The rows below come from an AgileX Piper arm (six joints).
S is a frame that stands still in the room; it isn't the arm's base.
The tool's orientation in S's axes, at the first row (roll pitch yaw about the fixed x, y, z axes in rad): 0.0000, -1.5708, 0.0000
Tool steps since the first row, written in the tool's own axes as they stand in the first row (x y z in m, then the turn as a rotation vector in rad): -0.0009, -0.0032, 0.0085, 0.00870, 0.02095, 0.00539; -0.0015, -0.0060, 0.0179, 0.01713, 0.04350, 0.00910; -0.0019, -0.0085, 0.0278, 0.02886, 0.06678, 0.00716; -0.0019, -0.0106, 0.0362, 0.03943, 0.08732, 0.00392; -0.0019, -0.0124, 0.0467, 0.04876, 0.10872, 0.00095; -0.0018, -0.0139, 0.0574, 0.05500, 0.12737, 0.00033; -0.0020, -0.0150, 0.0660, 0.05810, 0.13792, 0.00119; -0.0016, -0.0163, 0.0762, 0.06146, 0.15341, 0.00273; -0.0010, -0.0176, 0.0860, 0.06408, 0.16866, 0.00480; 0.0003, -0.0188, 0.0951, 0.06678, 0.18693, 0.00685
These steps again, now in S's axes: -0.0085, -0.0032, -0.0009, -0.00539, 0.02095, 0.00870; -0.0179, -0.0060, -0.0015, -0.00910, 0.04350, 0.01713; -0.0278, -0.0085, -0.0019, -0.00716, 0.06678, 0.02886; -0.0362, -0.0106, -0.0019, -0.00392, 0.08732, 0.03943; -0.0467, -0.0124, -0.0019, -0.00095, 0.10872, 0.04876; -0.0574, -0.0139, -0.0018, -0.00033, 0.12737, 0.05500; -0.0660, -0.0150, -0.0020, -0.00119, 0.13792, 0.05810; -0.0762, -0.0163, -0.0016, -0.00273, 0.15341, 0.06146; -0.0860, -0.0176, -0.0010, -0.00480, 0.16866, 0.06408; -0.0951, -0.0188, 0.0003, -0.00685, 0.18693, 0.06678
